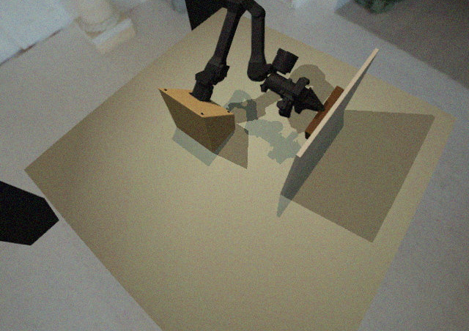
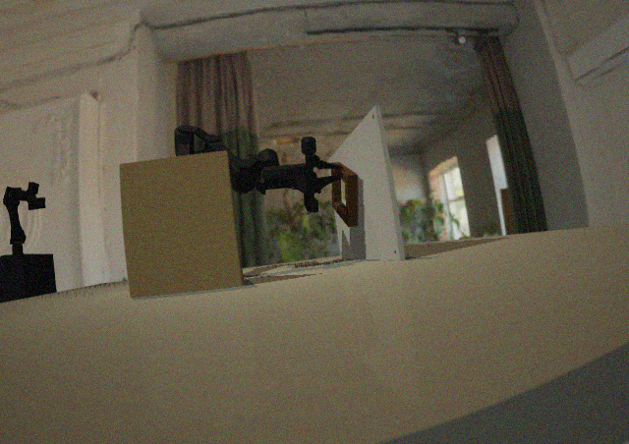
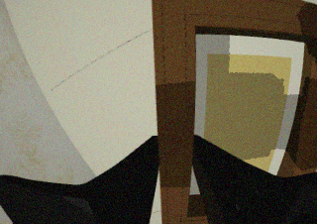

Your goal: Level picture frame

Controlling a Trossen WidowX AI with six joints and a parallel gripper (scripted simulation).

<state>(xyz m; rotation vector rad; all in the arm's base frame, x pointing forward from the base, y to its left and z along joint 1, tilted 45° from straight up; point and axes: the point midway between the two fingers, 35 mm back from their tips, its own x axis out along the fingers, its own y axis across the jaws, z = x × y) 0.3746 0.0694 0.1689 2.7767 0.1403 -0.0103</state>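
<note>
Right now my gripper tip is 5 cm above the brown picture frame, 2 cm to the right of it and 1 cm short of it. The rest, counted from my gripper tip: white wall panel: 7 cm below, 2 cm ahead, 1 cm to the left.
</note>
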